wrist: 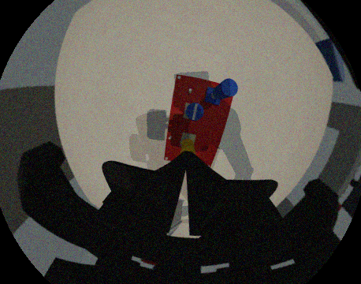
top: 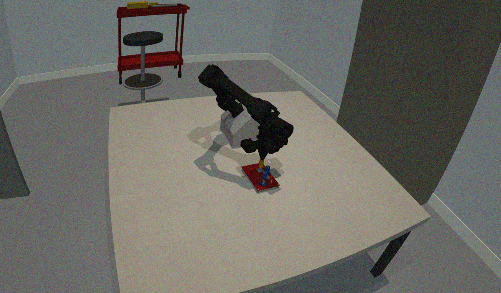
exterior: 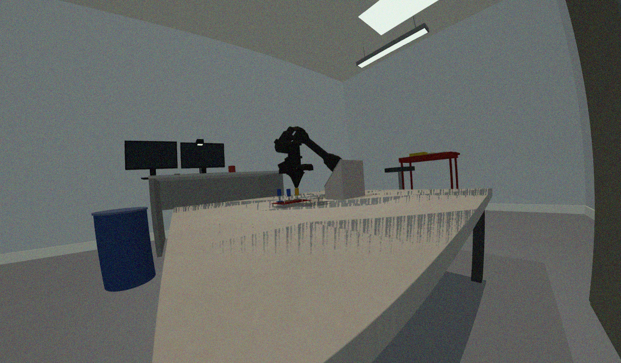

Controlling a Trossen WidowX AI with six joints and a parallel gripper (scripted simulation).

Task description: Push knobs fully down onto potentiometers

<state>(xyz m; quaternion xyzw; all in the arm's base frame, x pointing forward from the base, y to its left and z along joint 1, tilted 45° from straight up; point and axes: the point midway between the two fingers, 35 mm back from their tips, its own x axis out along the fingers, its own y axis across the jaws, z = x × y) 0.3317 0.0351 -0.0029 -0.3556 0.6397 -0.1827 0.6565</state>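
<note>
Right now the blue knob is 5 cm ahead of my gripper tip, 2 cm below it and 1 cm to the left of it. From my gripper tip the other things lie so: yellow knob (2 cm below).
</note>
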